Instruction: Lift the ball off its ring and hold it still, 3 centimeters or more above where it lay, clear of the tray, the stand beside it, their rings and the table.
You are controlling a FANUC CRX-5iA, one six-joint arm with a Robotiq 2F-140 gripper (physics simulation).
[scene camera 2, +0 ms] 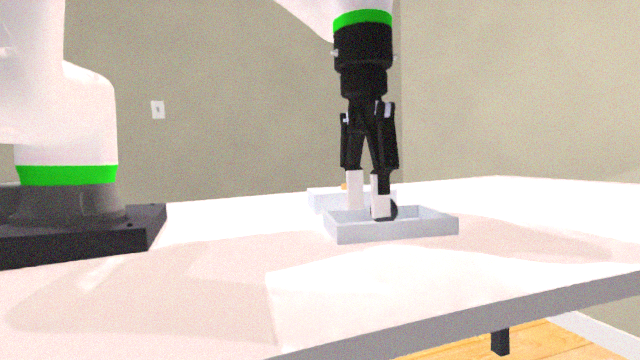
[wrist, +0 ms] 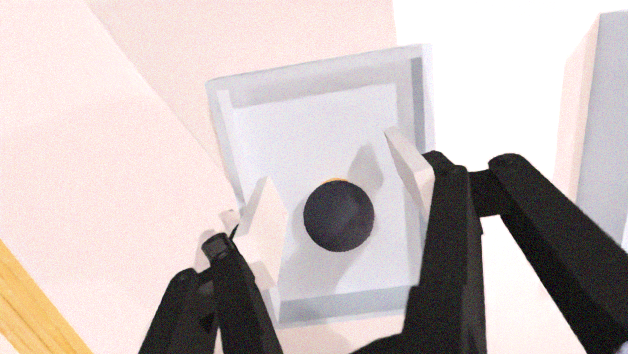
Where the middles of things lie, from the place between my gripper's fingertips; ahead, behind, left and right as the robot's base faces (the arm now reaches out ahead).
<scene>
Right now my hand is 3 cm short of the grey tray (scene camera 2: 415,221) and 2 cm above it. From my hand the other things lie so: dark ball (wrist: 339,216) (3 cm ahead); then pale stand (scene camera 2: 327,198) (2 cm ahead, 24 cm to the left).
</scene>
